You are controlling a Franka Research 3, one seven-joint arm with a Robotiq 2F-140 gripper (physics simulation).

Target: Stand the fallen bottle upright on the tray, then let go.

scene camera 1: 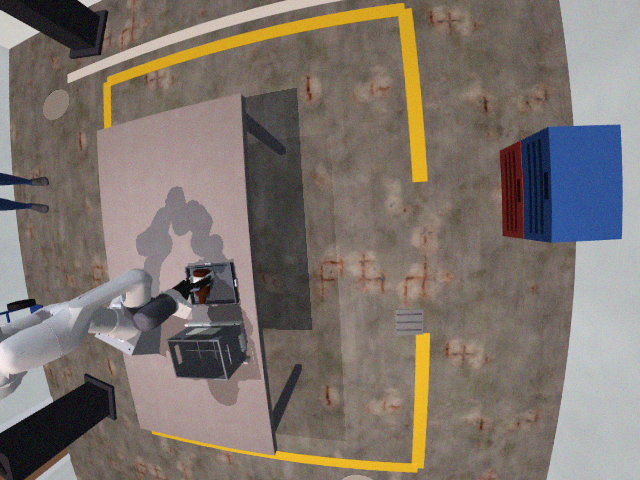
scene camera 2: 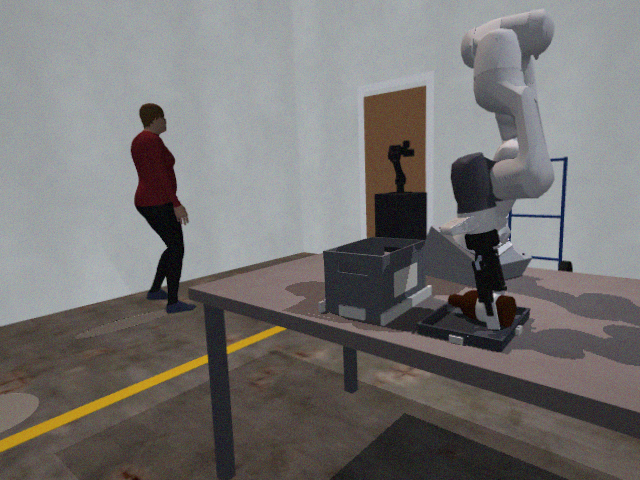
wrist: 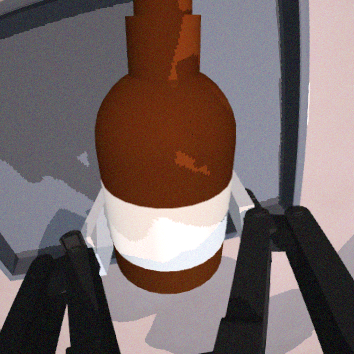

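The brown bottle (scene camera 1: pixel 201 295) (scene camera 2: pixel 507 311) (wrist: pixel 165 130) with a white label band lies on its side over the dark grey tray (scene camera 1: pixel 235 297) (scene camera 2: pixel 480 342) (wrist: pixel 290 100). In scene camera 2 its neck points toward the grey crate and its base to the right. My gripper (scene camera 1: pixel 202 282) (scene camera 2: pixel 492 314) (wrist: pixel 167 190) reaches down from above and is shut on the bottle, with one pale fingertip pad on each side of the label band near the base. The bottle's underside is hidden, so contact with the tray floor cannot be seen.
A tall grey crate (scene camera 1: pixel 200 357) (scene camera 2: pixel 356 284) stands close beside the tray on the table (scene camera 1: pixel 170 155) (scene camera 2: pixel 268 297). The tray is near the table's long edge. A person (scene camera 2: pixel 157 175) stands beyond the table. Blue and red cabinets (scene camera 1: pixel 584 183) stand far off.
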